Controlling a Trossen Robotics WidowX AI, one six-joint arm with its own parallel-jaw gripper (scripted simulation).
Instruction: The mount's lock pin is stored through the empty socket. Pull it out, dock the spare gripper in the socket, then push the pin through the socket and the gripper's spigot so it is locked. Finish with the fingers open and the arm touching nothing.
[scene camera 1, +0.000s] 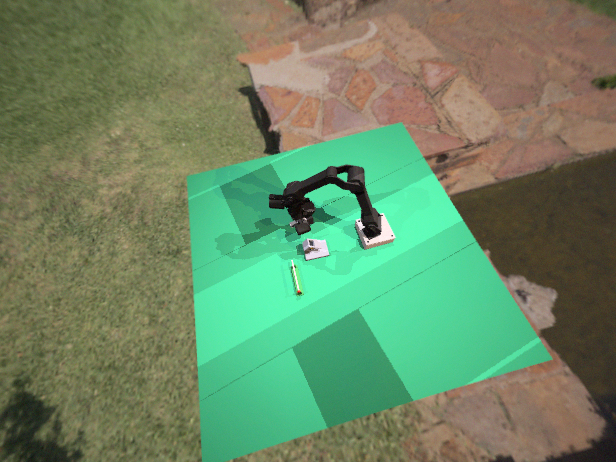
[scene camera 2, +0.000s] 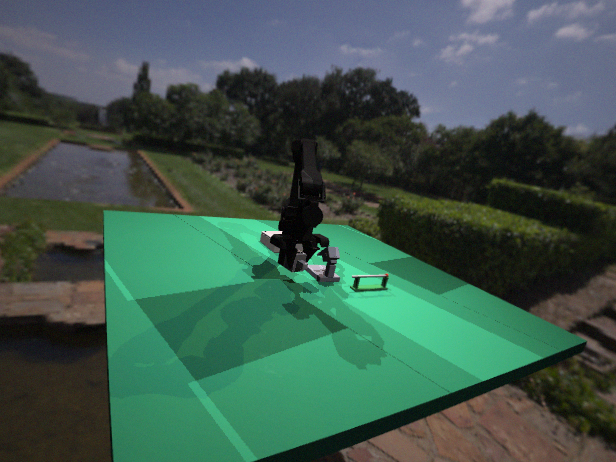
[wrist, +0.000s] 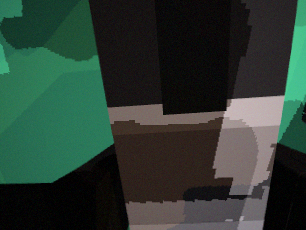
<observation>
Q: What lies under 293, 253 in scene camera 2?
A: The gripper.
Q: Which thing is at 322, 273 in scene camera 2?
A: A grey mount.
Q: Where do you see a spare gripper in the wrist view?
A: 195, 102
</observation>
